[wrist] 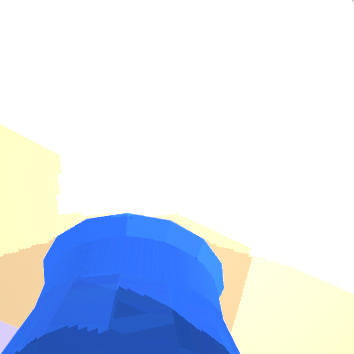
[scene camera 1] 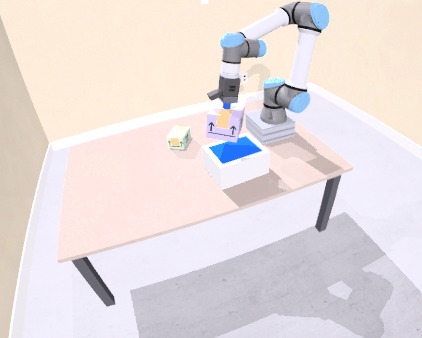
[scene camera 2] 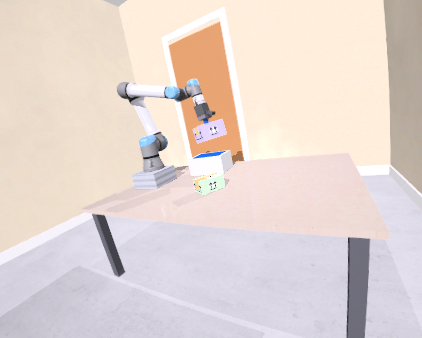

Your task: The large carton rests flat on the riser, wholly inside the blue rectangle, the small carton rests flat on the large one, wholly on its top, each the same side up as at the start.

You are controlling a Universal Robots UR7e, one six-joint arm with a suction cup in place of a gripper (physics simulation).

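The large lilac carton [scene camera 1: 216, 131] [scene camera 2: 218, 129] hangs in the air from my suction cup [scene camera 1: 227, 106] [scene camera 2: 205, 121] [wrist: 132, 260], its printed arrows pointing up and its body slightly tilted. It is above the white riser [scene camera 1: 242, 169] [scene camera 2: 210, 165]; in the scene camera 1 view it appears behind the riser's back edge. The blue rectangle [scene camera 1: 235, 150] [scene camera 2: 209, 155] covers much of the riser's top. The small green carton [scene camera 1: 185, 139] [scene camera 2: 215, 185] stands upright on the table, beside the riser and apart from it. In the wrist view the cup hides much of the carton's top.
The table [scene camera 1: 130, 185] [scene camera 2: 300, 200] carries all of these. The arm's grey striped base block [scene camera 1: 272, 134] [scene camera 2: 154, 179] stands near the riser. A wall is behind the table, and a brown door [scene camera 2: 202, 60] shows in the scene camera 2 view.
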